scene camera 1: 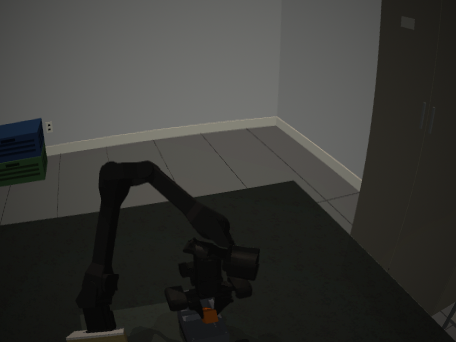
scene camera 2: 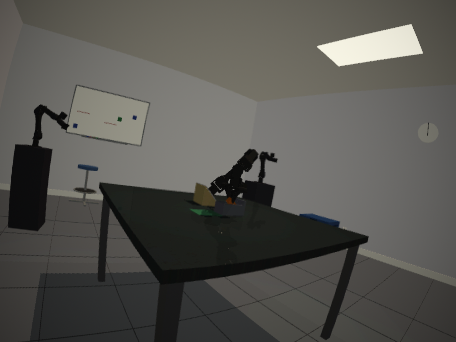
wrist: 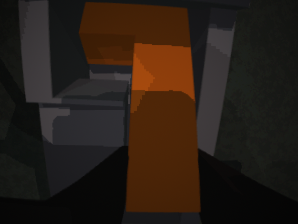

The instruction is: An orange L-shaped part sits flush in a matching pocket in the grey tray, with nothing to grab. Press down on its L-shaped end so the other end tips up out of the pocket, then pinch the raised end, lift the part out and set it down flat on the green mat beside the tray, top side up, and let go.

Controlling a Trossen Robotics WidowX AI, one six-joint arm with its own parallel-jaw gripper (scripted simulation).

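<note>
An orange L-shaped part point(wrist: 163, 173) is carried by my gripper point(scene camera 1: 208, 316) point(wrist: 159, 155).
</note>
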